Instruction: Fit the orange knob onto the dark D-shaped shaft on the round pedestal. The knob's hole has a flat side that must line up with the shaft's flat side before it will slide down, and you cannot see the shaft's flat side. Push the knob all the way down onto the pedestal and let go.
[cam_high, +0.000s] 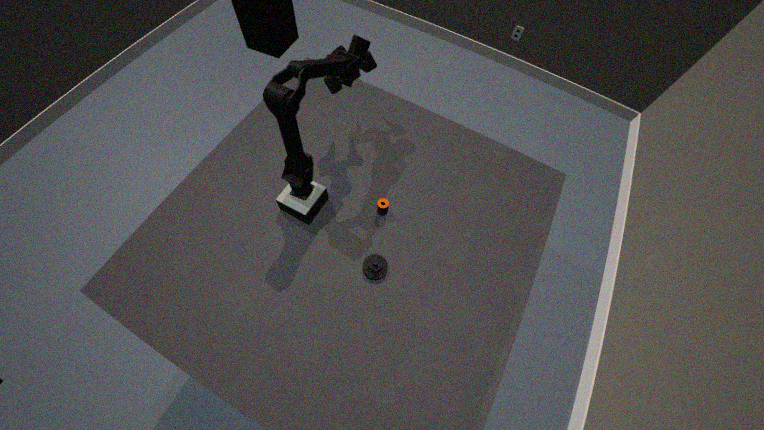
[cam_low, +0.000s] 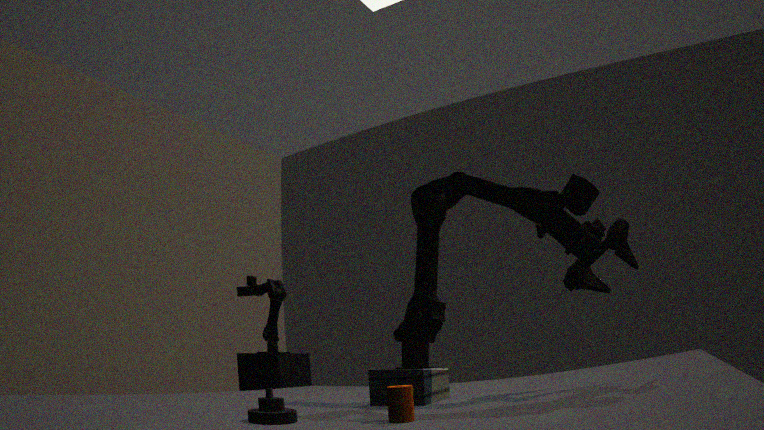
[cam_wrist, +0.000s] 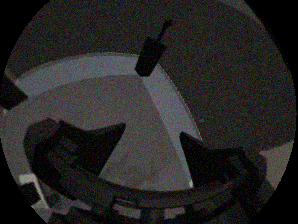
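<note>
The orange knob lies 310 mm ahead of my gripper tip, 380 mm to the right of it and 170 mm below it. Round my gripper tip: round pedestal (370 mm ahead, 590 mm to the right, 170 mm below).
</note>
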